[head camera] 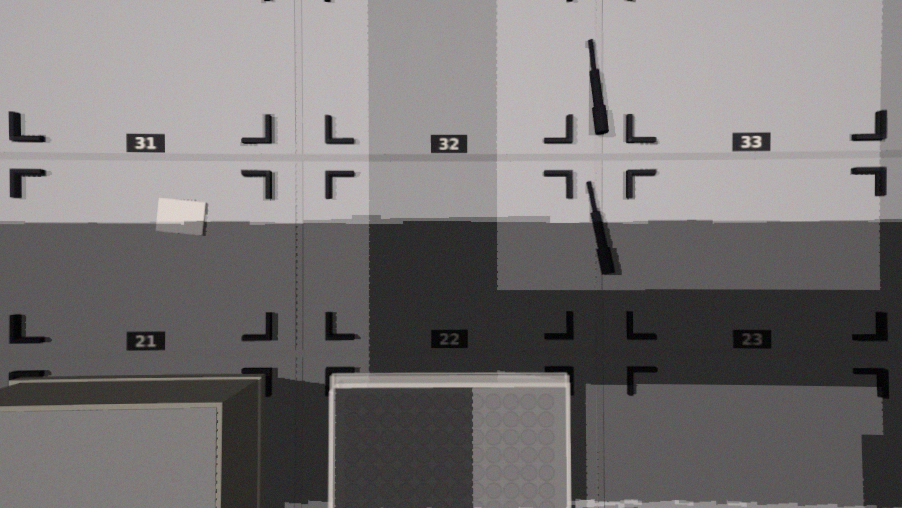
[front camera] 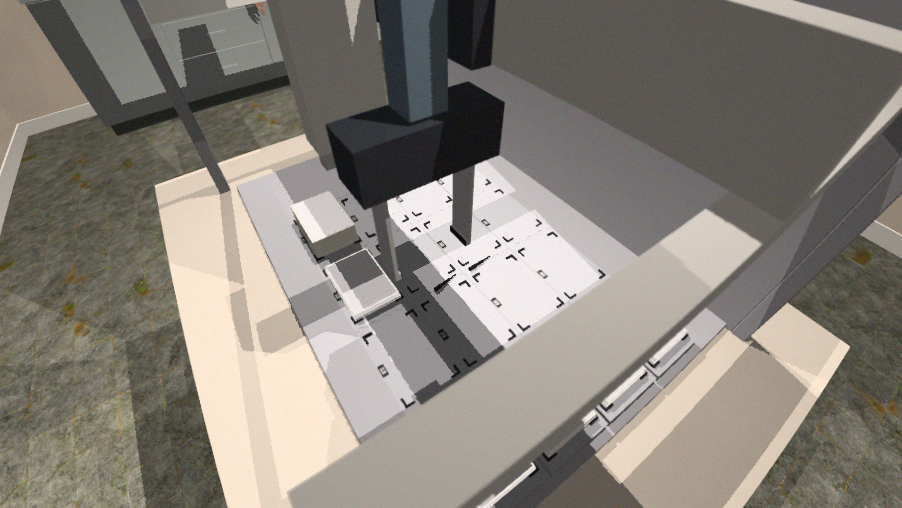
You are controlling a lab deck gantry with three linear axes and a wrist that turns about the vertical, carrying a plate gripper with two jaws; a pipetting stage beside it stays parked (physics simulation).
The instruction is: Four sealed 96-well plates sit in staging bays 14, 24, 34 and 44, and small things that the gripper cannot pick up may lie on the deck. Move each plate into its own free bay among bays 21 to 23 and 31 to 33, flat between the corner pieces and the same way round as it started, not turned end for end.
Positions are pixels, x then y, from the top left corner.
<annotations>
my gripper: front camera 427, 253; not seen in the head camera view (out of frame)
tall pale box: head camera; front camera
same spot on tall pale box: [head camera: 185, 433] = [front camera: 344, 222]
same spot on bay 23: [head camera: 797, 246] = [front camera: 478, 329]
</annotations>
